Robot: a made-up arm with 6 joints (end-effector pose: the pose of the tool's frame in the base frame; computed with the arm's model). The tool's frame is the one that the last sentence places. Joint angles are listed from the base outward.
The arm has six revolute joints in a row. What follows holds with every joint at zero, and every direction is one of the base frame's.
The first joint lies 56 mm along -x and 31 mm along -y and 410 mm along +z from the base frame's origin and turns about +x.
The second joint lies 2 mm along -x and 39 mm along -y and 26 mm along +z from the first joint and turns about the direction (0.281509, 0.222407, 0.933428).
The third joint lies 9 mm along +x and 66 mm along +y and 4 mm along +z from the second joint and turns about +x.
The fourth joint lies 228 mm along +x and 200 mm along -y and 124 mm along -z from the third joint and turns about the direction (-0.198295, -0.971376, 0.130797).
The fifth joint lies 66 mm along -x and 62 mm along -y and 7 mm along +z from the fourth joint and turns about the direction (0.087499, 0.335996, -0.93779).
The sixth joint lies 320 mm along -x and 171 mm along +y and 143 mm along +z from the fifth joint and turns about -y.
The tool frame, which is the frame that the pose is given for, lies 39 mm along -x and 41 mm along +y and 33 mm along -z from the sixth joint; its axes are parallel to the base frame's.
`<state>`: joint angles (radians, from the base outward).
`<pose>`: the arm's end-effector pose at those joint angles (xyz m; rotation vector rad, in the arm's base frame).
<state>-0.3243 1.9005 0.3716 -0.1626 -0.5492 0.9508</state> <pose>0.0380 -0.2793 0.3231 1.6006 0.3084 1.2333</pose>
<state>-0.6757 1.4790 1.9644 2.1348 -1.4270 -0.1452</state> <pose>-0.7231 0.2167 -0.0308 -0.0472 -0.8576 0.4470</pose>
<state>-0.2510 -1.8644 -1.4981 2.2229 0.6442 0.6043</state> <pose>-0.5005 -0.1482 0.6160 -2.1817 -0.5156 0.8838</pose>
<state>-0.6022 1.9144 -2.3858 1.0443 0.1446 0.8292</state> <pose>0.2694 0.0620 0.6173 -0.3064 1.4299 -2.1778</pose>
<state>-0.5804 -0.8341 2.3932 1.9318 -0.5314 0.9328</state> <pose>0.6808 0.2479 0.3723 0.5567 2.4139 1.1710</pose>
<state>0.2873 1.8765 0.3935 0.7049 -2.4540 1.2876</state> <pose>0.0813 0.4540 0.0708 -1.2058 0.9449 -0.3858</pose>
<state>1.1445 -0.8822 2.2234 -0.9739 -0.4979 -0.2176</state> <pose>-0.0704 0.2023 0.1293 2.6697 -1.3271 0.6019</pose>
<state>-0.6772 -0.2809 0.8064 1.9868 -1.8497 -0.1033</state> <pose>0.1778 -0.7398 0.3390 -2.5176 -1.4523 0.9903</pose>
